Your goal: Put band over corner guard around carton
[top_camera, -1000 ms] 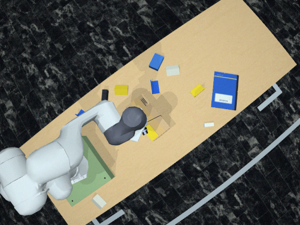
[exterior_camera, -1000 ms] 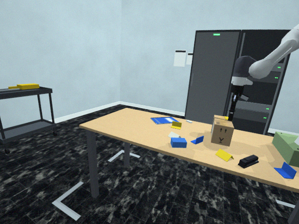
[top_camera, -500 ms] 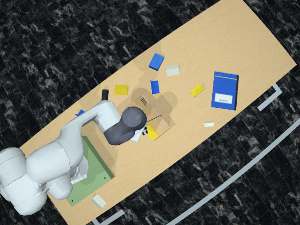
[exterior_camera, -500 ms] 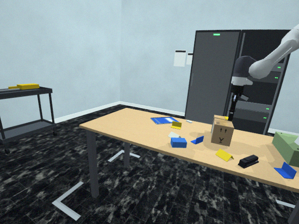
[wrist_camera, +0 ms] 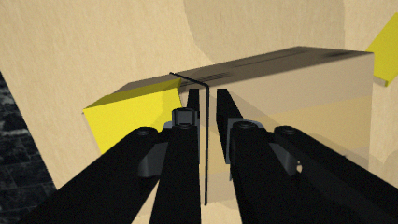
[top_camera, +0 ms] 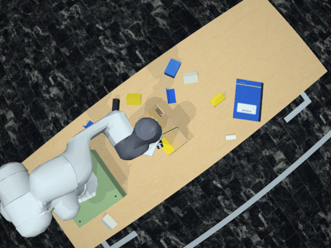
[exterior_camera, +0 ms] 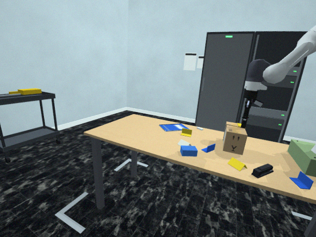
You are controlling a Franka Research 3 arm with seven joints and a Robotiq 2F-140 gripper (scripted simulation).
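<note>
The yellow corner guard is 60 mm to the right of my hand and 50 mm below it. Round my hand: brown carton (110 mm below, 40 mm ahead, 10 mm to the left); blue box (290 mm ahead, 270 mm to the left, 160 mm below).
</note>
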